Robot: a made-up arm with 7 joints.
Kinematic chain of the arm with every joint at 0, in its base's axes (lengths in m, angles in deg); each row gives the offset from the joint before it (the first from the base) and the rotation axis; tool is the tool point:
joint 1: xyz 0 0 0.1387 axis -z
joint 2: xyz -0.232 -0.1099 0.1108 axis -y
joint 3: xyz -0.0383 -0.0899 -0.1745 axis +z
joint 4: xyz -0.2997 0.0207 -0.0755 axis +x
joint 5: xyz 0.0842 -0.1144 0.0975 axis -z
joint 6: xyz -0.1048 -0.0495 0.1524 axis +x
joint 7: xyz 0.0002 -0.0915 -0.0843 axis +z
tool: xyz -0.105 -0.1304 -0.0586
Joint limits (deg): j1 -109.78..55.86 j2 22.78..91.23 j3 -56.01..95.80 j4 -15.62..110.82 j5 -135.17..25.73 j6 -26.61..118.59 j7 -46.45..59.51
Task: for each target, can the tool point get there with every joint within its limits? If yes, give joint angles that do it. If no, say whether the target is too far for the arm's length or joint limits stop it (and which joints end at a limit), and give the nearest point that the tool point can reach.
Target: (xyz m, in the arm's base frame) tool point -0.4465 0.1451 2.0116
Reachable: no: too far | nearest point -0.3647 -0.1317 0.7447 | short by 1.299 m
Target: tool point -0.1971 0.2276 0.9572
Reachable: no: joint limits stop it (at a limit: joint 1, joint 2, joint 3, joint 6) | nearest point -0.2689 0.0279 0.6683 | short by 0.358 m
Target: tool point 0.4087 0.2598 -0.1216
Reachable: yes | joints -62.74 84.94 -28.22 81.94 -50.15 -7.48 -32.11
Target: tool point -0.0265 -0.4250 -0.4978
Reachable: yes | joints -18.06 37.49 18.89 89.77 2.04 4.34 13.67
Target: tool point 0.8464 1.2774 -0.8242
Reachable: no: too far | nearest point 0.4916 0.4997 -0.2518 | short by 1.029 m
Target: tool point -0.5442 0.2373 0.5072
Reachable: no: joint limits stop it (at a limit: joint 1, joint 2, joint 4, joint 6) | nearest point -0.4617 0.0956 0.5396 | short by 0.167 m
